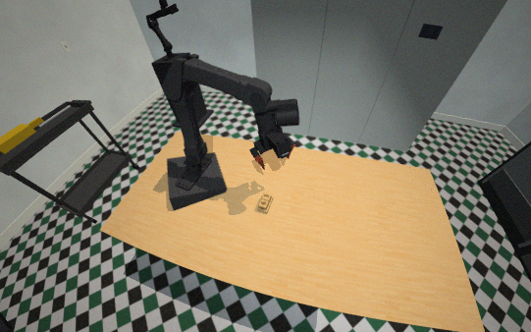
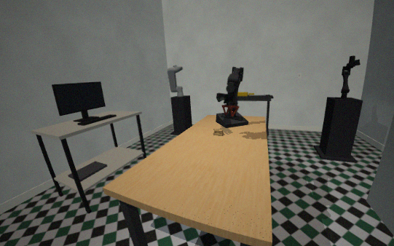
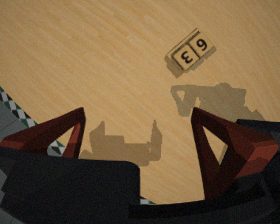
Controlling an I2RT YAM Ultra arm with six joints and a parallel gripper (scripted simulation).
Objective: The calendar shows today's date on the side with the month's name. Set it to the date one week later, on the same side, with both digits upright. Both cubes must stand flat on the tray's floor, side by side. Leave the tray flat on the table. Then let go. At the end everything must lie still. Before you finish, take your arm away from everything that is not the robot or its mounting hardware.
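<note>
The wooden cube is 140 mm below my hand, 110 mm to the right of it and 20 mm behind it. Also, from my hand: wooden tray: 160 mm below, 90 mm to the right, 20 mm behind.
</note>
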